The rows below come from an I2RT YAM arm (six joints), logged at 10 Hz.
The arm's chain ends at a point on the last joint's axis. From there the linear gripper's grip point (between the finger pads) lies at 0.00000 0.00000 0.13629 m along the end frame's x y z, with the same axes.
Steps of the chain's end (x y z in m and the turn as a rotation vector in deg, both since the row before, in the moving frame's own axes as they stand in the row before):
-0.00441, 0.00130, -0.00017, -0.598, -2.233, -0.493
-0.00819, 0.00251, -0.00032, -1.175, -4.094, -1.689
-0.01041, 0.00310, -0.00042, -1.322, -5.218, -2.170
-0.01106, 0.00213, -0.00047, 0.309, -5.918, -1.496
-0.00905, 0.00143, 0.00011, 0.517, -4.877, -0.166
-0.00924, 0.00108, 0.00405, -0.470, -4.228, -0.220
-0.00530, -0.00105, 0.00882, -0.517, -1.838, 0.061
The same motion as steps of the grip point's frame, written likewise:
-0.00971, 0.00274, -0.00028, -0.598, -2.233, -0.493
-0.01788, 0.00545, -0.00070, -1.175, -4.094, -1.689
-0.02274, 0.00647, -0.00102, -1.322, -5.218, -2.170
-0.02512, 0.00158, -0.00120, 0.309, -5.918, -1.496
-0.02064, 0.00022, -0.00039, 0.517, -4.877, -0.166
-0.01929, 0.00222, 0.00367, -0.470, -4.228, -0.220
-0.00967, 0.00018, 0.00874, -0.517, -1.838, 0.061

